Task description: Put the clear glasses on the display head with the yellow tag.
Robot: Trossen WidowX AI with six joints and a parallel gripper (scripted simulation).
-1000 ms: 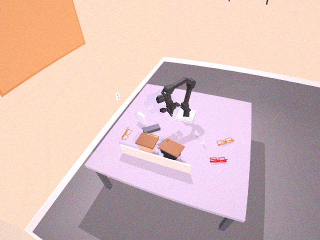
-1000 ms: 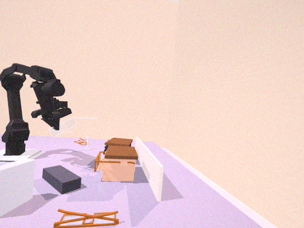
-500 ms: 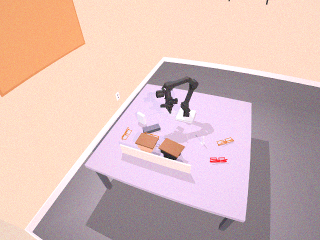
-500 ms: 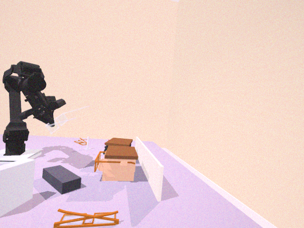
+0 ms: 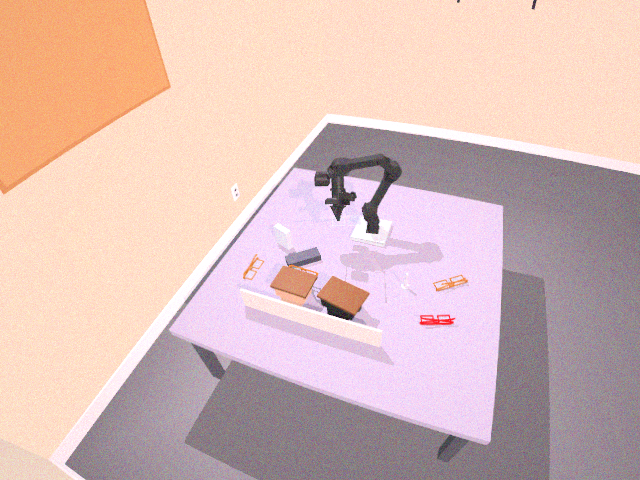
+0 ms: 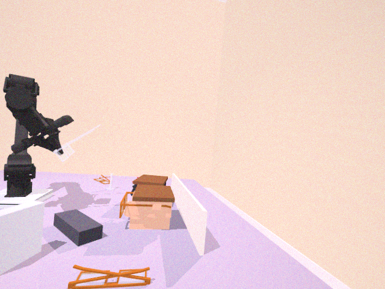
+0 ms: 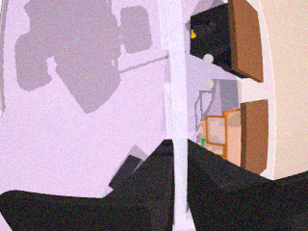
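Right now the dark head is 30 cm ahead of my gripper tip, 14 cm below it and 9 cm to the left of it. From my gripper tip the other things lie so: tan head: 27 cm ahead, 14 cm below, 13 cm to the right; then white box: 28 cm to the right, 14 cm below, 1 cm behind; then white stand: 32 cm to the left, 17 cm below, 16 cm ahead.
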